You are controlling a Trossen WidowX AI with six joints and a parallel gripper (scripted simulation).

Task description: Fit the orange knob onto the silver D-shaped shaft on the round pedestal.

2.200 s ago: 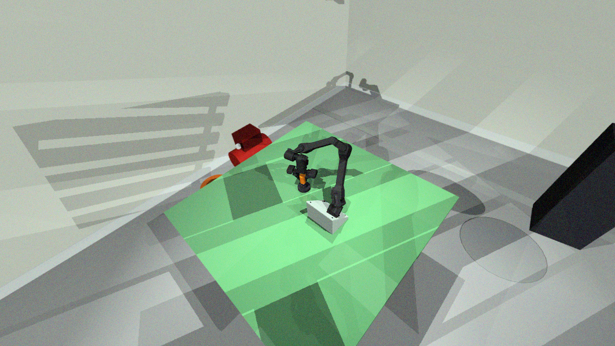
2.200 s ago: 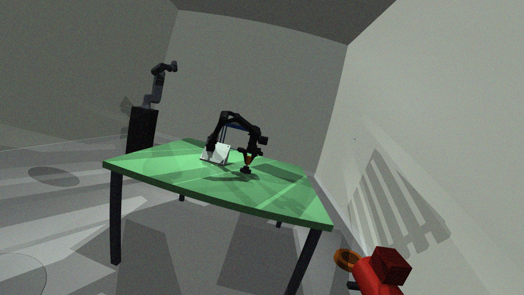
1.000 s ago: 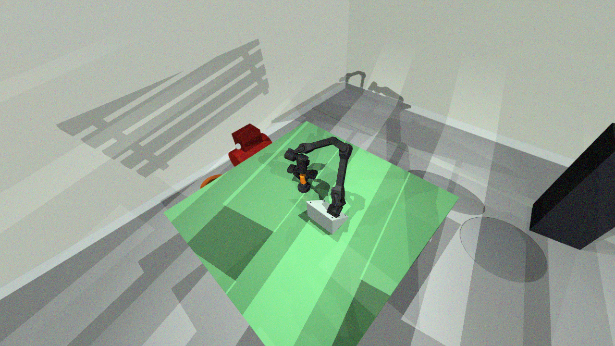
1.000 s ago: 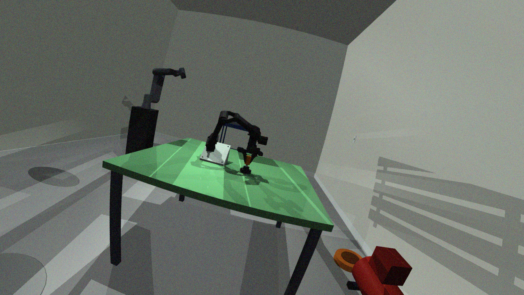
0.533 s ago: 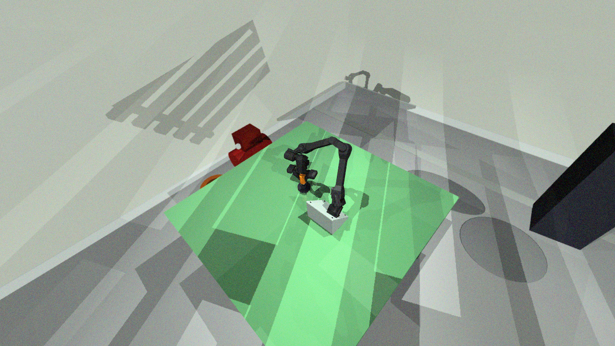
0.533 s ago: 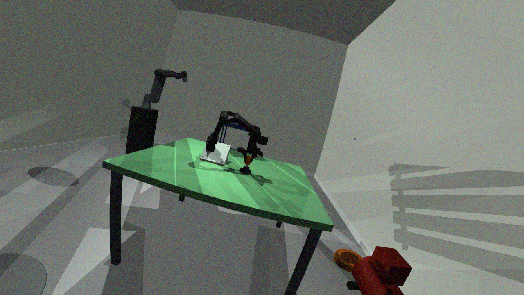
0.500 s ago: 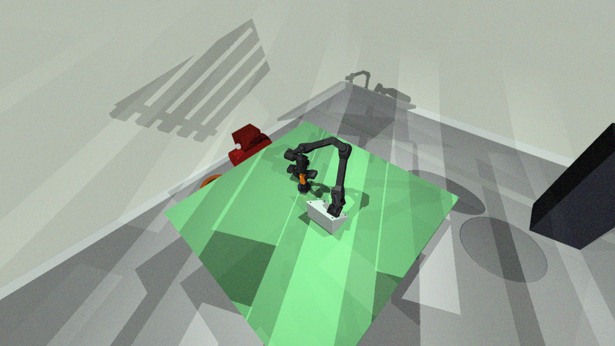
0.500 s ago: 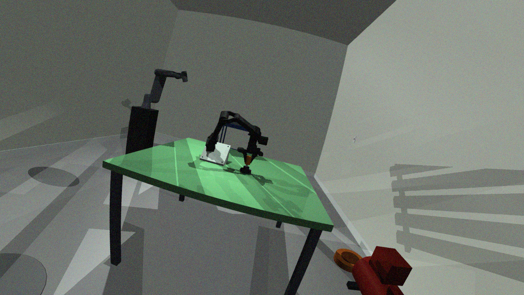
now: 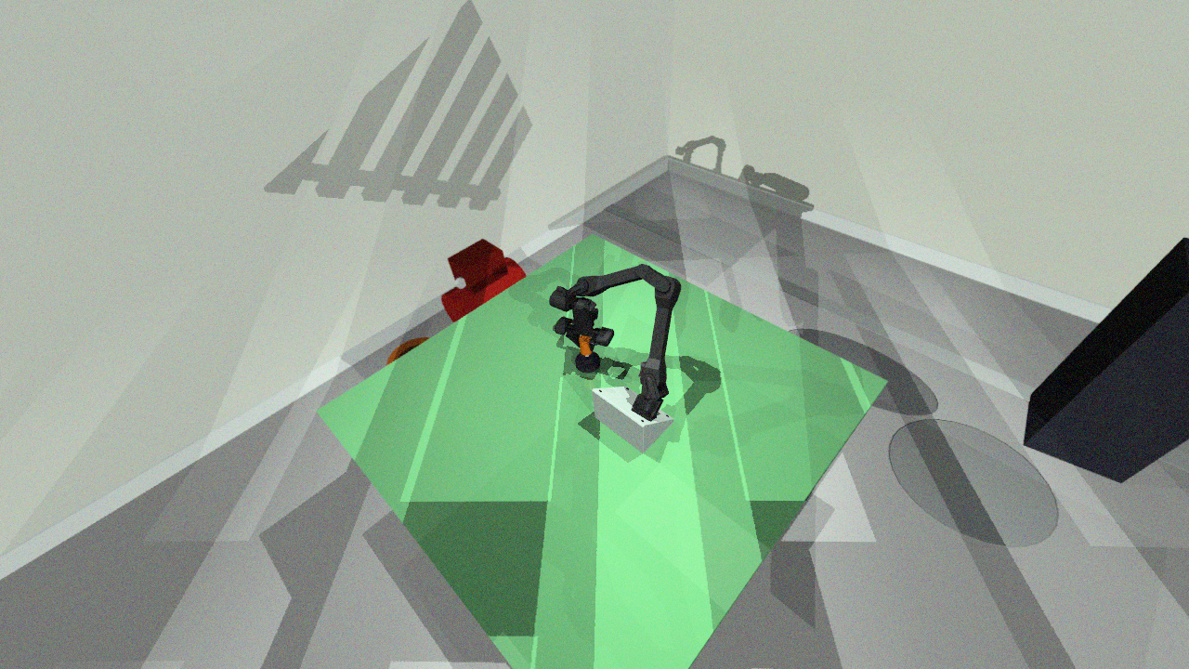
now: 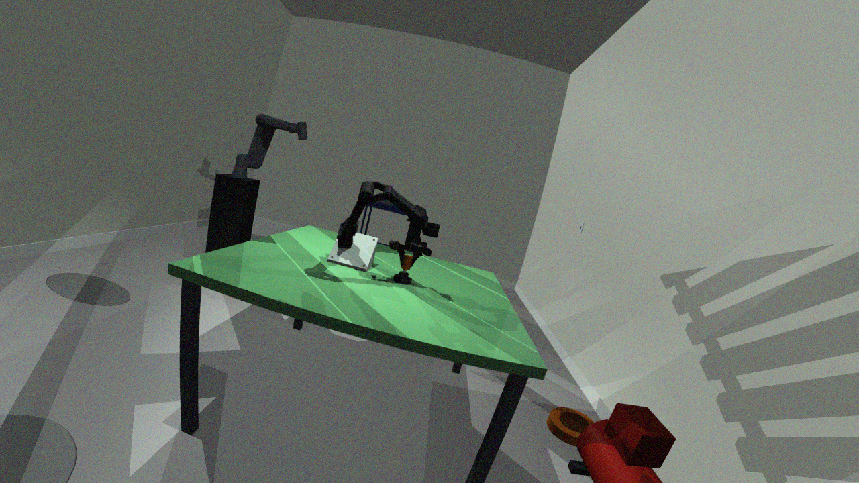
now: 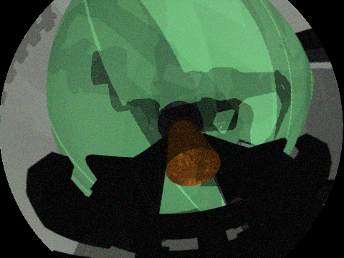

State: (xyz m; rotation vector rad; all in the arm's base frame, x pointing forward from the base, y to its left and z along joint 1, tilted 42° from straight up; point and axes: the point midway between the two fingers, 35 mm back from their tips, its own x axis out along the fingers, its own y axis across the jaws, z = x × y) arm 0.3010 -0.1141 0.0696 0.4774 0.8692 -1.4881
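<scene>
The dark round pedestal is 40 mm below my gripper tip. From my gripper tip the other things lie so: orange knob (30 mm above).
</scene>
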